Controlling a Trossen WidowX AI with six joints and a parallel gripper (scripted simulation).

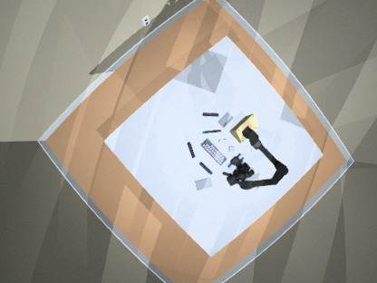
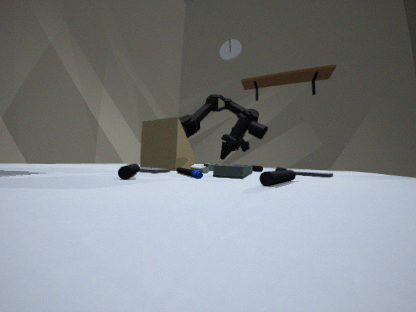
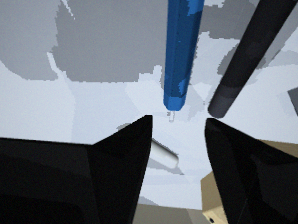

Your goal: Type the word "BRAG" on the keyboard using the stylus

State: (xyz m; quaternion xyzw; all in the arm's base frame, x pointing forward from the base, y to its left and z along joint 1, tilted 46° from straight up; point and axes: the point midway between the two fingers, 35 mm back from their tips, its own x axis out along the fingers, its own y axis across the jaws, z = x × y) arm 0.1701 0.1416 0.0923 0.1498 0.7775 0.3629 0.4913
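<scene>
Now: the blue stylus 20 mm behind my gripper tip and 40 mm below it. From my gripper tip the other things lie so: grey block 330 mm ahead, 70 mm to the right, 40 mm below.
</scene>
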